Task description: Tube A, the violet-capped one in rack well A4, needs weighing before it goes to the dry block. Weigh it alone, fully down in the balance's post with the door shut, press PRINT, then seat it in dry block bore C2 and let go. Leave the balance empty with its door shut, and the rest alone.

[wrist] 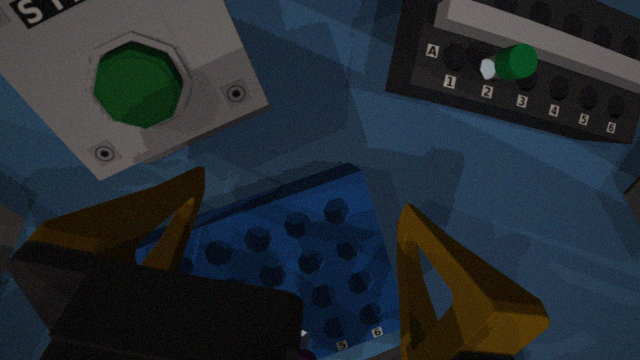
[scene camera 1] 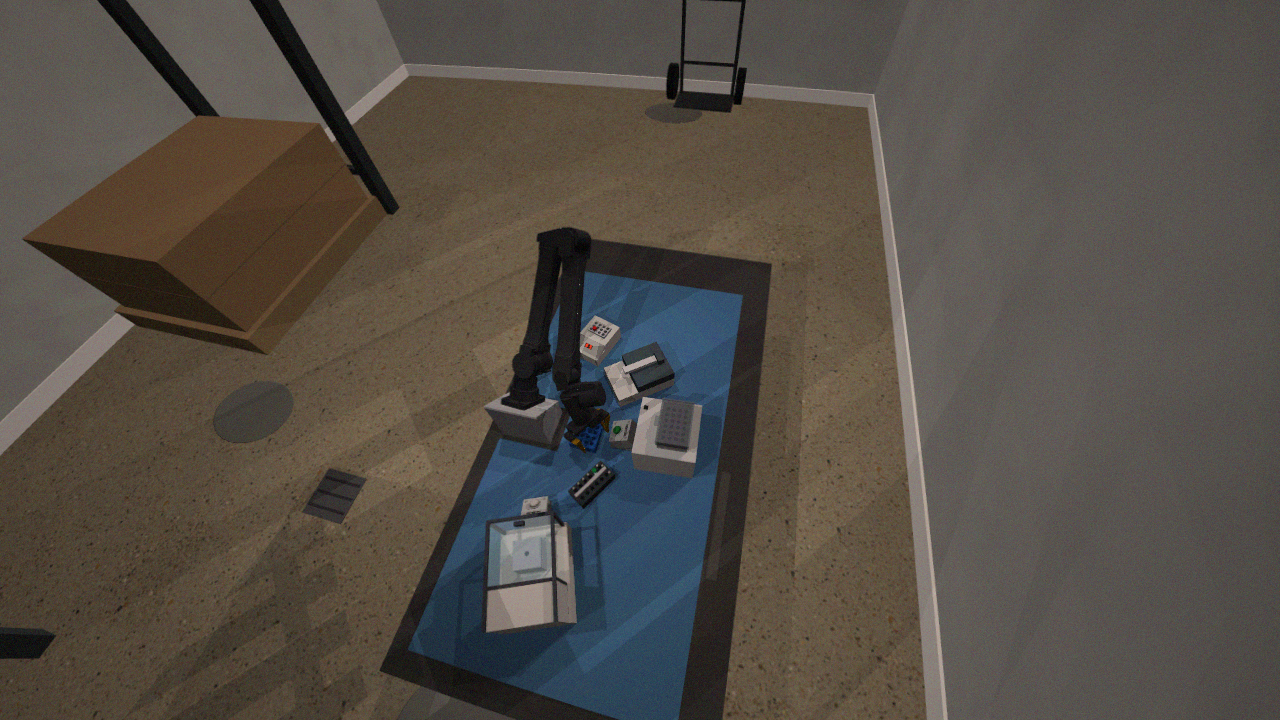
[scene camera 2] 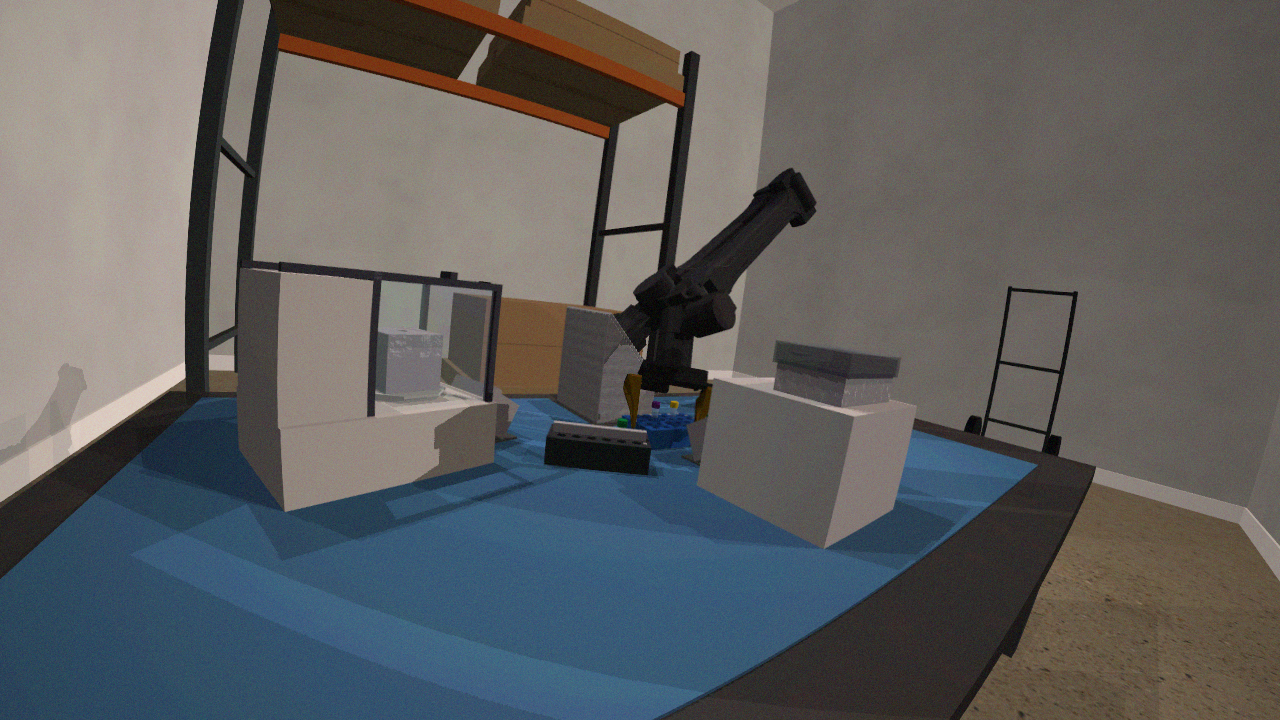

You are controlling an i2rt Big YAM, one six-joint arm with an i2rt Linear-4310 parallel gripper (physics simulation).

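Pixels of known places: gripper, fingertip midpoint: (wrist: pixel 305 195) (scene camera 1: pixel 596 442) (scene camera 2: pixel 665 433); arm's base at its link origin: (scene camera 1: pixel 523 402) (scene camera 2: pixel 613 345).
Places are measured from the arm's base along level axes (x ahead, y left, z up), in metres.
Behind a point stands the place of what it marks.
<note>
My gripper (scene camera 1: pixel 590 431) {y -0.011, x 0.236, z -0.102 m} (scene camera 2: pixel 667 420) {y -0.011, x 0.236, z -0.102 m} (wrist: pixel 305 195) {y -0.011, x 0.236, z -0.102 m} is open and empty, its yellow fingers spread wide over the blue rack (scene camera 1: pixel 591 438) {y -0.007, x 0.218, z -0.096 m} (scene camera 2: pixel 659 435) {y -0.024, x 0.241, z -0.102 m} (wrist: pixel 320 194) {y -0.018, x 0.236, z -0.094 m}. The violet-capped tube (scene camera 2: pixel 655 405) {y 0.005, x 0.172, z -0.074 m} (wrist: pixel 306 355) {y 0.006, x 0.172, z -0.075 m} stands in the rack near label 5. In the wrist view the dark gripper body hides most of it and its row. The balance (scene camera 1: pixel 528 610) {y -0.490, x 0.302, z 0.080 m} (scene camera 2: pixel 331 456) {y -0.443, x 0.358, z -0.080 m} has a glass-walled chamber around a pale block (scene camera 1: pixel 528 553) (scene camera 2: pixel 409 362); I cannot tell its door's state. A white box with a grey holed block (scene camera 1: pixel 675 424) {y 0.052, x 0.471, z 0.065 m} (scene camera 2: pixel 836 371) {y 0.000, x 0.511, z 0.046 m} on top looks like the dry block.
A black holder (scene camera 1: pixel 591 484) {y -0.144, x 0.280, z -0.085 m} (scene camera 2: pixel 597 450) {y -0.151, x 0.304, z -0.098 m} (wrist: pixel 405 75) {y -0.068, x 0.279, z -0.097 m} with a green-capped tube (wrist: pixel 516 62) {y -0.102, x 0.274, z -0.068 m} lies beside the rack. A green-button box (scene camera 1: pixel 622 432) {y 0.027, x 0.313, z -0.052 m} (wrist: pixel 210 100) {y 0.013, x 0.285, z -0.070 m} sits close by. A small white box (scene camera 1: pixel 535 506) {y -0.262, x 0.164, z -0.053 m} adjoins the balance. A yellow cap (scene camera 2: pixel 674 404) {y 0.044, x 0.169, z -0.073 m} shows at the rack.
</note>
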